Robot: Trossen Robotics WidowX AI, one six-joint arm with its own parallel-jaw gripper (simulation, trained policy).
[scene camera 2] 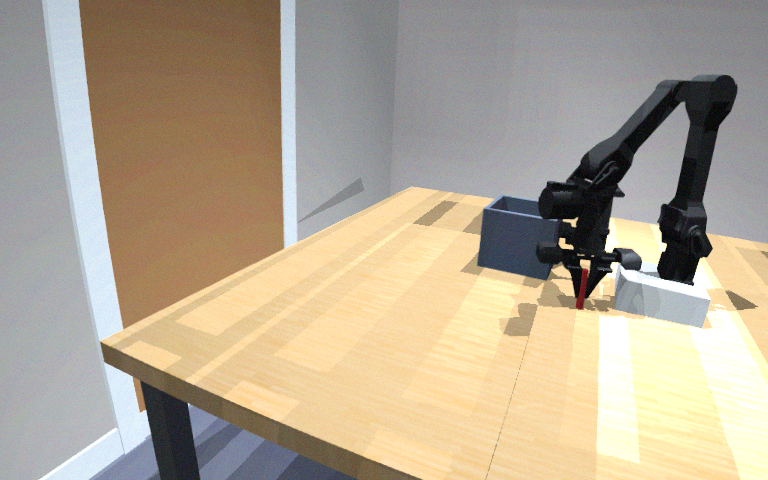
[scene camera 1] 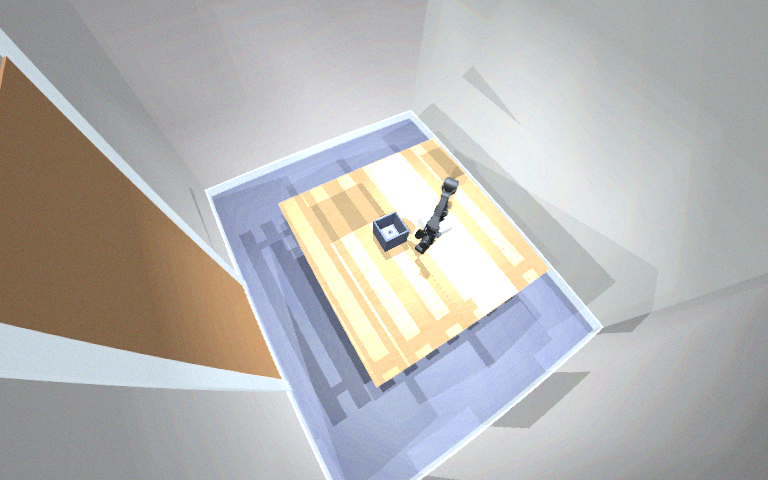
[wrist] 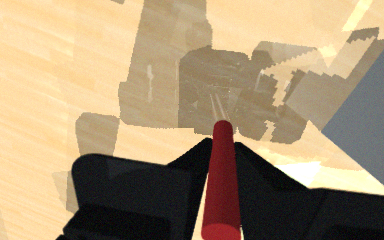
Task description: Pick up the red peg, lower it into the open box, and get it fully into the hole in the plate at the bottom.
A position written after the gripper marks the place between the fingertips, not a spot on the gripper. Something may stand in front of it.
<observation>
In view: the gripper (scene camera 2: 580, 297) and a blue-grey box (scene camera 2: 511, 228).
The blue-grey box shows as well in scene camera 1 (scene camera 1: 393, 218). The gripper also shows in the wrist view (wrist: 221, 146). The wrist view does not show the blue-grey box: it is out of frame.
</observation>
